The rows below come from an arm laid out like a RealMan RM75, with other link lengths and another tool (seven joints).
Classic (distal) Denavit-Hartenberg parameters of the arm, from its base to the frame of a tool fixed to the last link. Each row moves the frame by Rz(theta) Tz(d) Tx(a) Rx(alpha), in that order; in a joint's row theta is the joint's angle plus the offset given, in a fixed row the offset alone. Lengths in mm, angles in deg.
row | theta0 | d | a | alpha
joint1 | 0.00 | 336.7 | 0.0 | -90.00
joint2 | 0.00 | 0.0 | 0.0 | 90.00
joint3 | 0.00 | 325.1 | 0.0 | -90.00
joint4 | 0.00 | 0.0 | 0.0 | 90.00
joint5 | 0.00 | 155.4 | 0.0 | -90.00
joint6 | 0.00 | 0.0 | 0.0 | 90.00
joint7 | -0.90 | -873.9 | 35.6 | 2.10
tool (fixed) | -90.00 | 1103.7 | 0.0 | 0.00
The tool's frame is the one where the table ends.
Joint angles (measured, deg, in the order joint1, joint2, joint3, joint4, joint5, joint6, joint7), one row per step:
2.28, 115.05, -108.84, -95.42, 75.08, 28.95, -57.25
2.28, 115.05, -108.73, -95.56, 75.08, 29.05, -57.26
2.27, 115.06, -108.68, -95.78, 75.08, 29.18, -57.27
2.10, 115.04, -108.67, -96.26, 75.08, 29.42, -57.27
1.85, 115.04, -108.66, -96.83, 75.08, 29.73, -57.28
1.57, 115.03, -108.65, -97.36, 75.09, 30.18, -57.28
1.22, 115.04, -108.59, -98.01, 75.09, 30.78, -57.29
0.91, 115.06, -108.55, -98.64, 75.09, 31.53, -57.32
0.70, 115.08, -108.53, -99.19, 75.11, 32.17, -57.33
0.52, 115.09, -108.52, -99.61, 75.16, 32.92, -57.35
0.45, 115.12, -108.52, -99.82, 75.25, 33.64, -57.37
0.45, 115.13, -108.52, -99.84, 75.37, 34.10, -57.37
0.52, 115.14, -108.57, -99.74, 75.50, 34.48, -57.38
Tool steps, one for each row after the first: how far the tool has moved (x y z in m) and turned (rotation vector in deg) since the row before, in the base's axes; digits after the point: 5 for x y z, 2 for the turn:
-0.00060, 0.00018, 0.00062, 0.06, 0.02, 0.10
-0.00121, -0.00012, 0.00039, 0.01, 0.05, 0.19
-0.00174, -0.00110, 0.00063, -0.03, 0.09, 0.29
-0.00194, -0.00159, 0.00058, -0.06, 0.12, 0.31
-0.00149, -0.00211, 0.00010, -0.21, 0.07, 0.27
-0.00179, -0.00258, 0.00016, -0.26, 0.08, 0.32
-0.00200, -0.00290, -0.00045, -0.42, 0.03, 0.40
-0.00216, -0.00235, -0.00044, -0.37, 0.06, 0.40
-0.00159, -0.00263, -0.00110, -0.54, 0.00, 0.35
-0.00119, -0.00226, -0.00168, -0.61, -0.01, 0.27
-0.00041, -0.00137, -0.00135, -0.46, 0.02, 0.10
-0.00024, -0.00110, -0.00167, -0.48, 0.00, 0.07

